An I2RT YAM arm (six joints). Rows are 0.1 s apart.
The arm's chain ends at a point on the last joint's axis. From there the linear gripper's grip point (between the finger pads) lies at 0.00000 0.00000 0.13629 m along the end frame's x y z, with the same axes.
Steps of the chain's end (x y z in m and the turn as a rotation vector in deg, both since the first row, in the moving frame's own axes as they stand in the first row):
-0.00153, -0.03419, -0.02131, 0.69, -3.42, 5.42
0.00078, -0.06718, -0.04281, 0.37, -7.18, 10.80
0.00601, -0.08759, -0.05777, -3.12, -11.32, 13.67
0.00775, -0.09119, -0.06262, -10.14, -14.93, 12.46
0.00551, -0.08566, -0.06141, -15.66, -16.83, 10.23
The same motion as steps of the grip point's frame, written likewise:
-0.00957, -0.03621, -0.02156, 0.69, -3.42, 5.42
-0.01607, -0.06966, -0.04388, 0.37, -7.18, 10.80
-0.02135, -0.08348, -0.06061, -3.12, -11.32, 13.67
-0.02949, -0.07147, -0.06930, -10.14, -14.93, 12.46
-0.03652, -0.05311, -0.07221, -15.66, -16.83, 10.23

